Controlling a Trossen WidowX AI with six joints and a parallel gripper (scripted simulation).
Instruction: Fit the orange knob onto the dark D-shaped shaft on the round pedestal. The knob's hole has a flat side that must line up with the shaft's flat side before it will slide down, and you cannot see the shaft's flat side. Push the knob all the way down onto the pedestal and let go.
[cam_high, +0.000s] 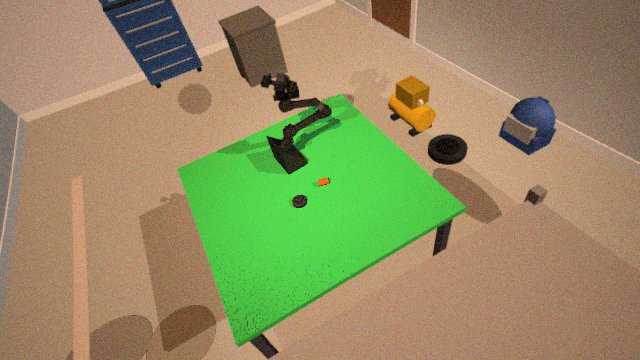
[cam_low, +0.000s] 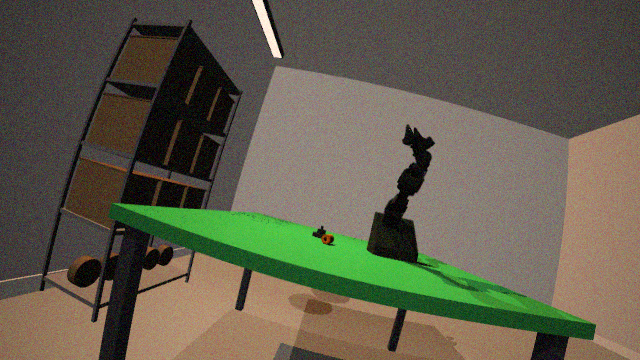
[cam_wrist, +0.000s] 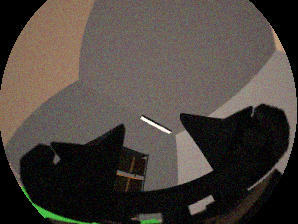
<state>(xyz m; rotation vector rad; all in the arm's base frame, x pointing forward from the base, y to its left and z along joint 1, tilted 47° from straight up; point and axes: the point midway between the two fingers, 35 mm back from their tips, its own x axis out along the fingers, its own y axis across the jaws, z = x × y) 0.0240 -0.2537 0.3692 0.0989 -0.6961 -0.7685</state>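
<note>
The orange knob lies 60 cm below my gripper tip, 27 cm ahead of it and 2 cm to the left of it. From my gripper tip the other things lie so: short shaft: 59 cm below, 31 cm ahead, 16 cm to the right.
</note>
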